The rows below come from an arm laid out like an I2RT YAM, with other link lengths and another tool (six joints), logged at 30 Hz.
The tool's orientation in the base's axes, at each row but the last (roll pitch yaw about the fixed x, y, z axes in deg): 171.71, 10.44, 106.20; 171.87, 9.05, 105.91; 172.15, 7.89, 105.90; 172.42, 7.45, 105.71
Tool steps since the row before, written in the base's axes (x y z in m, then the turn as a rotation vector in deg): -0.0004, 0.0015, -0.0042, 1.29, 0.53, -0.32; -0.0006, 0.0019, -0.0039, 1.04, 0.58, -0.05; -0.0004, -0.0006, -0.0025, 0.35, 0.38, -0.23; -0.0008, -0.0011, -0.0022, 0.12, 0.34, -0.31
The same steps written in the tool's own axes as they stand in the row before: 0.0023, -0.0005, 0.0038, 0.20, 1.33, 0.48; 0.0026, -0.0006, 0.0035, 0.28, 1.15, 0.17; -0.0001, -0.0009, 0.0024, 0.30, 0.41, 0.25; -0.0005, -0.0014, 0.0021, 0.33, 0.17, 0.29
